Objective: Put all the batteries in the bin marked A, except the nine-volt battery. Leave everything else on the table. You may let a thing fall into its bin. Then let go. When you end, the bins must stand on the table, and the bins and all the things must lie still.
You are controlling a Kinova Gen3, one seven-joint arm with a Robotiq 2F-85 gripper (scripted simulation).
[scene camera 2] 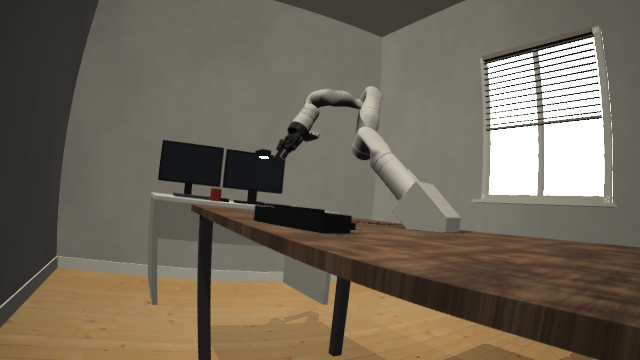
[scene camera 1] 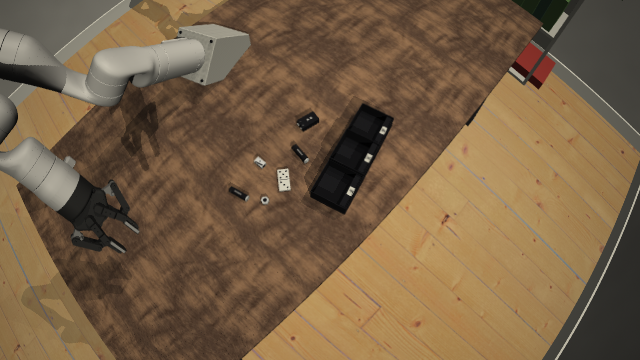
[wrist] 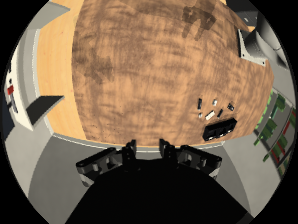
I see my gripper (scene camera 1: 131,240).
My gripper also shows in the wrist view (wrist: 147,144).
